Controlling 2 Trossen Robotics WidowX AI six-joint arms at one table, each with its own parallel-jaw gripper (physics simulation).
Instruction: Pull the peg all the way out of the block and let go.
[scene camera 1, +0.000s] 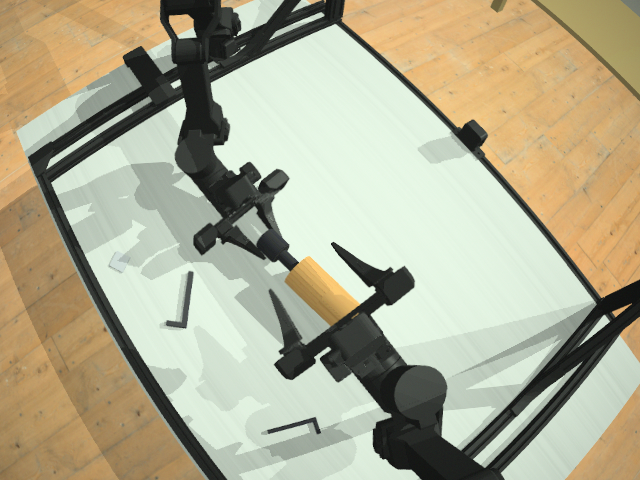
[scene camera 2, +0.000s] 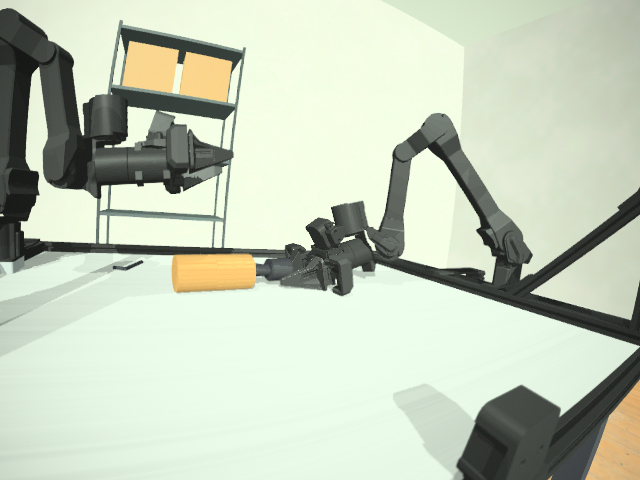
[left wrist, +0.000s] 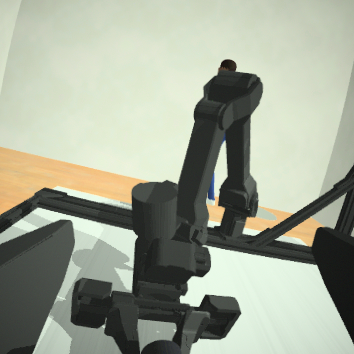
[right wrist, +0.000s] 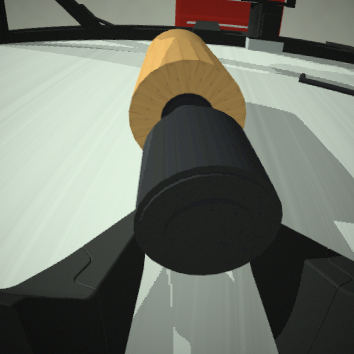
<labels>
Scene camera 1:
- my left gripper: 300, 266
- my right gripper: 274, 251
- black peg: 271, 244, gripped by my right gripper
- wooden cylindrical block: 307, 279
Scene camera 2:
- my left gripper: 227, 163
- my right gripper: 275, 279
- wooden cylindrical block: 190, 273
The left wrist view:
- my left gripper: 197, 237
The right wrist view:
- my right gripper: 196, 222
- black peg: 204, 205
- wooden cylindrical block: 177, 63
</labels>
